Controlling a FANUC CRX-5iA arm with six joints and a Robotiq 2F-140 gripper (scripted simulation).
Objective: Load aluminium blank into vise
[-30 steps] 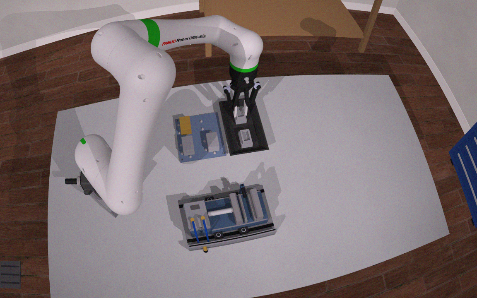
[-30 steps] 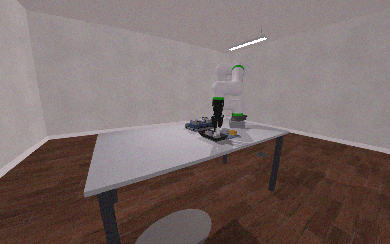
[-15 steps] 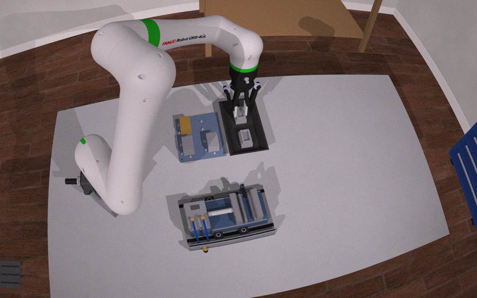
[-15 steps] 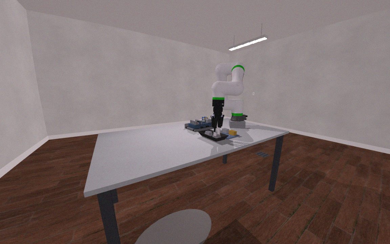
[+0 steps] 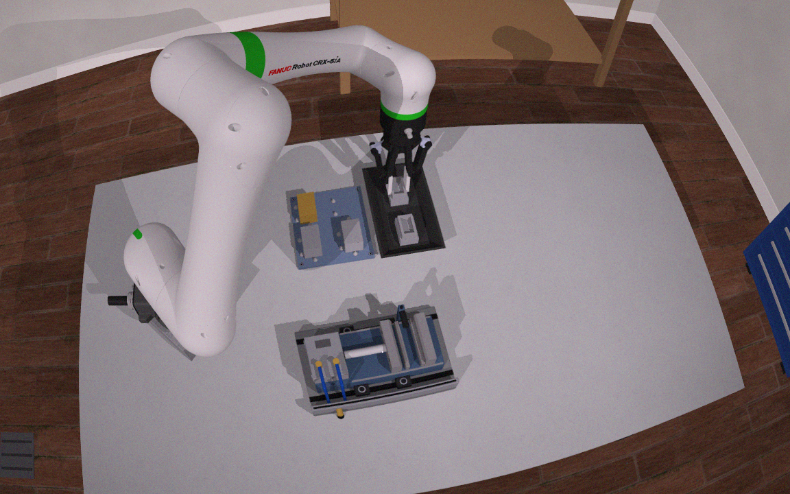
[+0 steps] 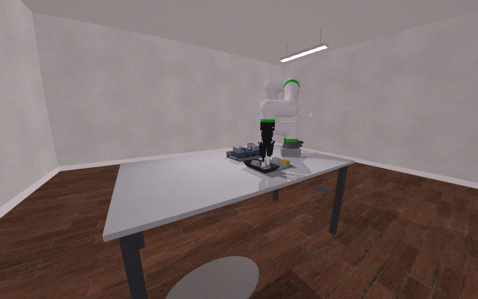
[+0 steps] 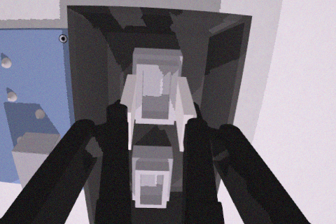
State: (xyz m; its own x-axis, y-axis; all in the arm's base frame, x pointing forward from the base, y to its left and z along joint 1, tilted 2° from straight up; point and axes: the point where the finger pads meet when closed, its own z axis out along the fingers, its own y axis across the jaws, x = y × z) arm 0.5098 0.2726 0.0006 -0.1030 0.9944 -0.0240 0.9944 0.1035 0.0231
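Now: the blue infeed plate 160 mm behind my hand, 70 mm to the right of it and 70 mm below it. Round my hand: fixed jaw 10 mm ahead, 380 mm to the right, 10 mm above; then dark work stop rod 20 mm behind, 340 mm to the right, 20 mm above; then brass blank 210 mm behind, 30 mm to the right, 40 mm below.
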